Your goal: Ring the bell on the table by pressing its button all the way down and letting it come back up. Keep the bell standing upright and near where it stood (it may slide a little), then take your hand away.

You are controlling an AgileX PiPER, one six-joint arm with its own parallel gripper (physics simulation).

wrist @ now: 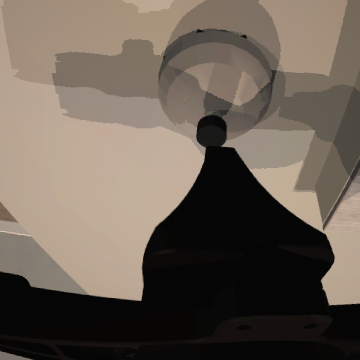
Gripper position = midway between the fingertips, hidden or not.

I see my gripper (217, 163) and a bell (215, 72).
